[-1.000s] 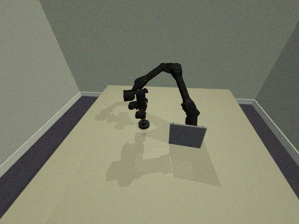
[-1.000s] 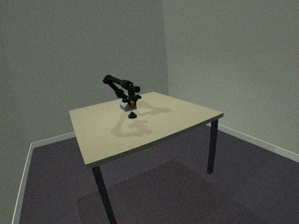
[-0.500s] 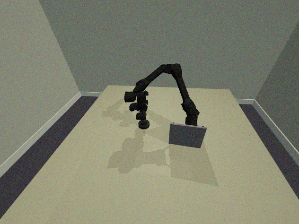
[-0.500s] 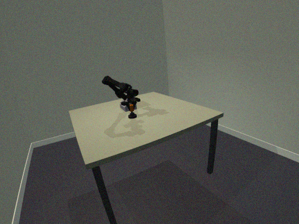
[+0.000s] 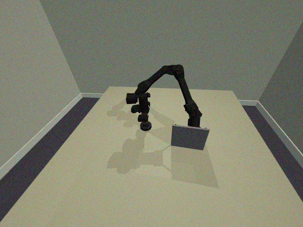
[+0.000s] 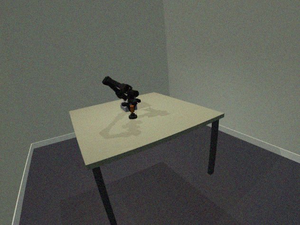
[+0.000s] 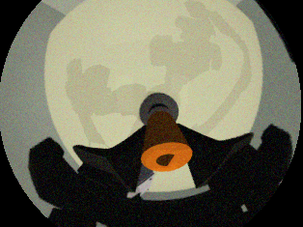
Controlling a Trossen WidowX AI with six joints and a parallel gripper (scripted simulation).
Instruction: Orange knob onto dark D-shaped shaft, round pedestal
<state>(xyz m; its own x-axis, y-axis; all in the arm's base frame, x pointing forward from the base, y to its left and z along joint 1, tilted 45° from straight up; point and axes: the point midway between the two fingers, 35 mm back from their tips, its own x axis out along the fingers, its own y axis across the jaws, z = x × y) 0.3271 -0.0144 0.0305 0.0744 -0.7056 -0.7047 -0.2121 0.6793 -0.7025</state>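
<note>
Right now my gripper tip is 2 cm below the orange knob. Round my gripper tip: round pedestal (4 cm below).
</note>
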